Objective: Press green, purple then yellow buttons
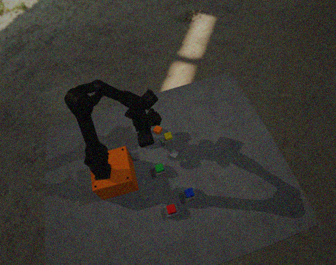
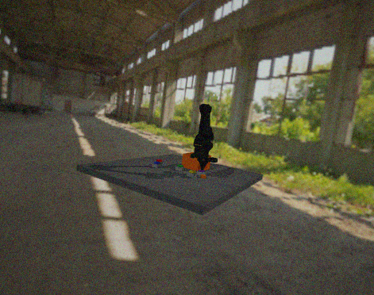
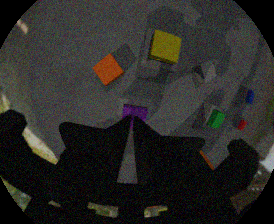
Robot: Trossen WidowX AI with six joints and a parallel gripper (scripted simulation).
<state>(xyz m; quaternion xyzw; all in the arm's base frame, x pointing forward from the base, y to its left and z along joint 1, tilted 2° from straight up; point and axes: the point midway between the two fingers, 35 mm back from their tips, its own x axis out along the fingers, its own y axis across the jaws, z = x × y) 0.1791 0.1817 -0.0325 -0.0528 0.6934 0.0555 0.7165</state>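
My gripper tip is 10 mm above the purple button. Also, from my gripper tip: yellow button: 100 mm ahead, 10 mm to the right; grey block: 110 mm ahead, 100 mm to the right, 30 mm below; orange piece: 50 mm to the left, 50 mm ahead, 30 mm below.
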